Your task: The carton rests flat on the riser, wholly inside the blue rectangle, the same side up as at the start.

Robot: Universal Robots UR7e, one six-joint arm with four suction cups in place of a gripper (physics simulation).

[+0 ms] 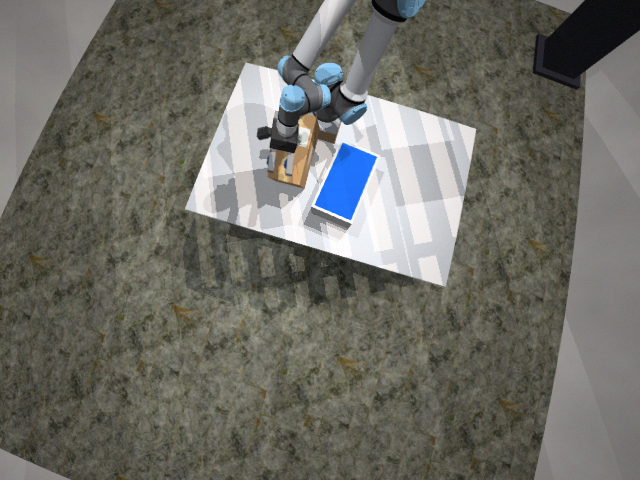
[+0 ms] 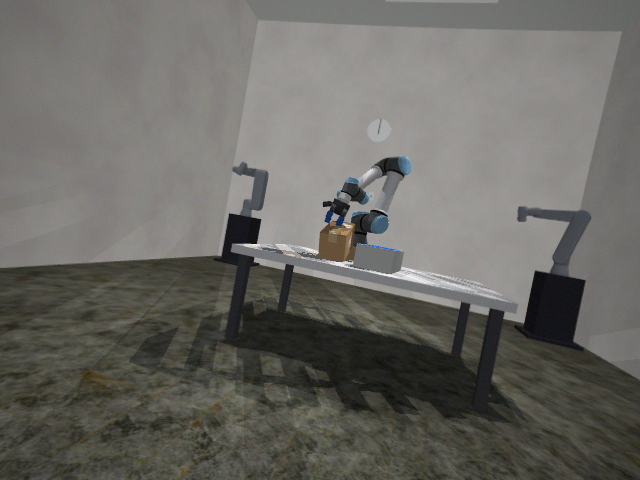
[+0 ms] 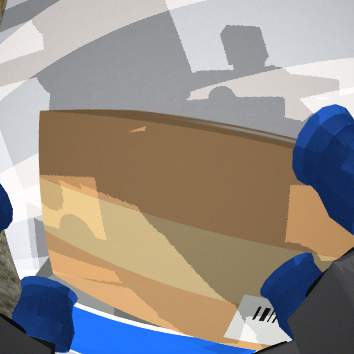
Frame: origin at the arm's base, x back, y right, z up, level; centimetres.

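Seen in the pictures: end effector, tool point: (image 1: 280, 150) (image 2: 332, 222) (image 3: 158, 245); arm's base, origin of the base link: (image 1: 327, 108).
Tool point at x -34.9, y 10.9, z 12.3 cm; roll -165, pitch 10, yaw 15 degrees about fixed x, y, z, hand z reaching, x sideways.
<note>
Offsets run from my tool point to a thing's top centre. Level surfaces: height alone.
The brown carton (image 1: 295, 178) (image 2: 335, 245) (image 3: 175, 175) stands on the white table @[dz -21.1 cm] (image 1: 413, 216) (image 2: 444, 287), just left of the grey riser @[dy -30.5, dx -0.3, dz -9.1 cm] (image 1: 330, 216) (image 2: 377, 259). The riser's top carries the blue rectangle @[dy -30.5, dx -0.3, dz -9.1 cm] (image 1: 345, 180) (image 3: 123, 333), which is bare. My suction gripper (image 1: 280, 162) (image 2: 333, 220) (image 3: 168, 246) sits on the carton's top face, its blue cups against the cardboard. A white barcode label @[dy -5.9, dx +8.3, dz -0.5 cm] (image 3: 256, 321) shows on the top near one cup. I cannot tell whether the carton's base touches the table.
My arm's base (image 2: 370, 222) stands at the table's back edge behind the carton. Two grey arms on black pedestals (image 2: 242, 237) (image 2: 552, 305) (image 1: 569, 46) stand on the floor off the table.
</note>
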